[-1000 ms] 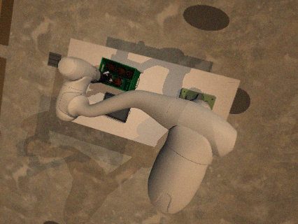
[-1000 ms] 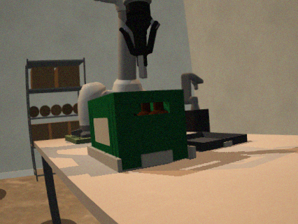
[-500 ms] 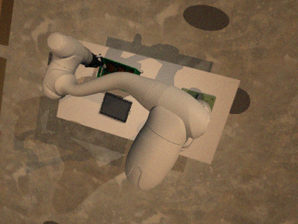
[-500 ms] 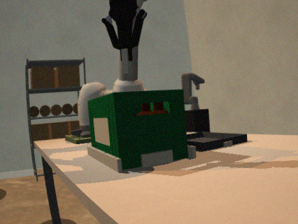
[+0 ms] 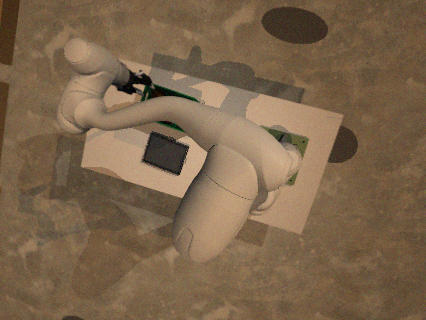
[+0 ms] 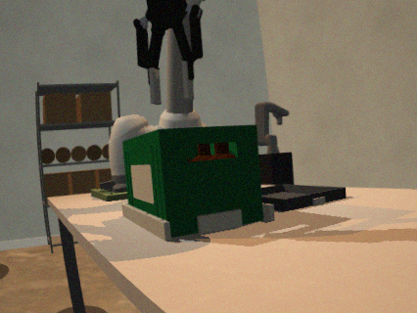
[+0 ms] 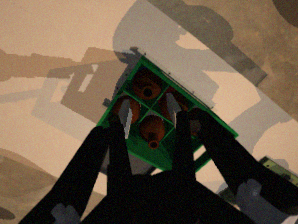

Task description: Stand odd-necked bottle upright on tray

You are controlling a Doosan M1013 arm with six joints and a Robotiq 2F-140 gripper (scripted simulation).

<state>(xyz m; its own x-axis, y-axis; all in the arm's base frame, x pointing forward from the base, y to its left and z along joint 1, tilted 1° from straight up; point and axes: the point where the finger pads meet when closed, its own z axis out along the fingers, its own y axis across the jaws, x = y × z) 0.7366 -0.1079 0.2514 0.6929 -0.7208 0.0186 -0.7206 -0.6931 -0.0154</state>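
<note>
Right now the brown bottle is 17 cm below my hand, 9 cm behind it and 1 cm to the left of it. Also, from my hand: green crate (17 cm below, 9 cm behind, 5 cm to the left); then dark tray (32 cm to the left, 25 cm below, 11 cm behind).
</note>
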